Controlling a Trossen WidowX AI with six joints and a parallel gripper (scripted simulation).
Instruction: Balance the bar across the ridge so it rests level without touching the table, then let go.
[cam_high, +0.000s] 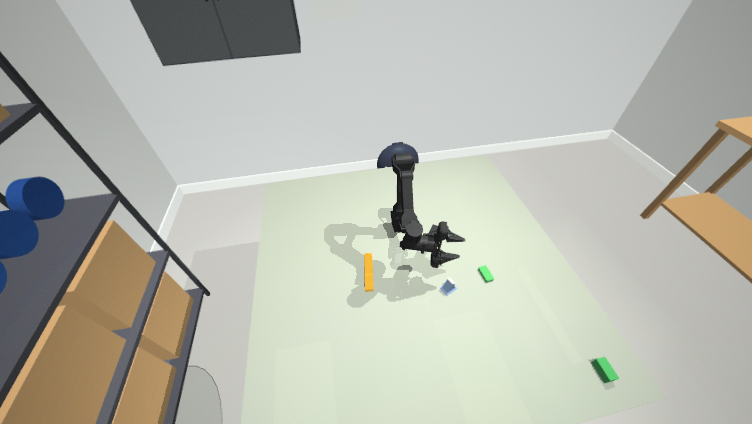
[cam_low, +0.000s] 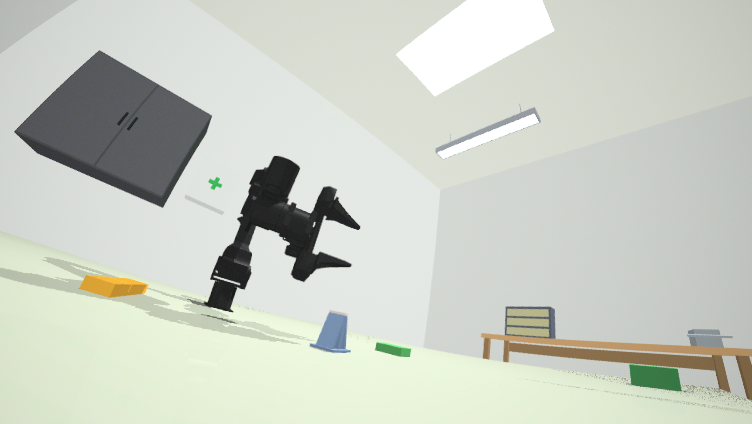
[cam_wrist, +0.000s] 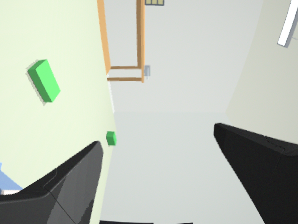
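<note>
The orange bar is 340 mm to the right of my gripper tip, 180 mm below it and 80 mm behind it.
</note>
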